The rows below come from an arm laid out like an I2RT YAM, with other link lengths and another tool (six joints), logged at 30 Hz.
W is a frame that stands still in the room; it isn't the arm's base.
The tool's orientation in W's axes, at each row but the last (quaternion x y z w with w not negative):
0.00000, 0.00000, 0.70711, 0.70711
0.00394, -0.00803, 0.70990, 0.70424
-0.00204, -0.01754, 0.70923, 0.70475
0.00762, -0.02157, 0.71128, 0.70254
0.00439, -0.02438, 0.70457, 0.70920
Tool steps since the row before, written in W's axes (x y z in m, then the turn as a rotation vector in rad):
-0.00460, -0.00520, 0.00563, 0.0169, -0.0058, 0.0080
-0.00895, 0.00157, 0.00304, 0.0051, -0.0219, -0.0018
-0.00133, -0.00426, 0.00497, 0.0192, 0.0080, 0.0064
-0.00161, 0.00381, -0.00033, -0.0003, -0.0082, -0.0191
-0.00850, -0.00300, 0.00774, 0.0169, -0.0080, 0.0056
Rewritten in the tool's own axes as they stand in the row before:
-0.00520, 0.00460, 0.00563, -0.0058, -0.0169, 0.0080
0.00169, 0.00892, 0.00306, -0.0220, -0.0049, -0.0015
-0.00414, 0.00122, 0.00510, 0.0080, -0.0194, 0.0057
0.00381, 0.00157, -0.00046, -0.0090, 0.0008, -0.0187
-0.00273, 0.00826, 0.00809, -0.0077, -0.0171, 0.0054

